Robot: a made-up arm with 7 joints.
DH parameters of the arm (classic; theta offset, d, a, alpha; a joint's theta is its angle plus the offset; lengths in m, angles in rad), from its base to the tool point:
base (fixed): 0 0.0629 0 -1.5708
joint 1: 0 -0.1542 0.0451 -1.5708
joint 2: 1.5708 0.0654 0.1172 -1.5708
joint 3: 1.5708 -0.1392 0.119 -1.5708
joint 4: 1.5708 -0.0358 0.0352 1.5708
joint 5: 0 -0.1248 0.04 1.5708
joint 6: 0 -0.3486 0.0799 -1.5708
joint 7: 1.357 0 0.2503 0
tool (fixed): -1.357 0.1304 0 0
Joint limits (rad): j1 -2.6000..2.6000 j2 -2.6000..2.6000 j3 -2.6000..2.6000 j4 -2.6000..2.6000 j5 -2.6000..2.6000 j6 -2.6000..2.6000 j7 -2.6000..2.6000
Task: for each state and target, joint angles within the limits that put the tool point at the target. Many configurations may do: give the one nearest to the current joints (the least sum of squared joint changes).
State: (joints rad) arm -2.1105 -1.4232 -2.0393 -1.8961 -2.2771 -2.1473 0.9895
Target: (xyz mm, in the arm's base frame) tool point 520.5 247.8 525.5
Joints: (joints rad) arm -2.2134 -1.4316 -2.3792 -1.2449 -2.3530 -2.4173 0.8646
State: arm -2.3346 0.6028 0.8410 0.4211 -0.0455 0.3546 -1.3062
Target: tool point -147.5 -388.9 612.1
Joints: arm -2.2962 0.6887 0.8573 0.4801 -0.0474 0.3450 -1.3742
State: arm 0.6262 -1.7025 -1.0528 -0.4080 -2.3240 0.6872 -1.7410
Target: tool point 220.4 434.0 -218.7
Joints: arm 0.6125 -2.2038 -0.9586 -0.2183 -2.0744 0.8634 -1.6350
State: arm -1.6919 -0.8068 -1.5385 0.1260 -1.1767 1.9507 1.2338
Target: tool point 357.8 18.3 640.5
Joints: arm -1.1803 -0.2107 -1.3906 -0.0762 -1.5377 2.0674 1.3645
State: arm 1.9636 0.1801 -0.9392 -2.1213 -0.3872 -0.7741 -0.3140
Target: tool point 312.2 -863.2 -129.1
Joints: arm 2.1205 -0.0620 -1.3237 -2.2181 -0.5599 -0.6407 -0.3992
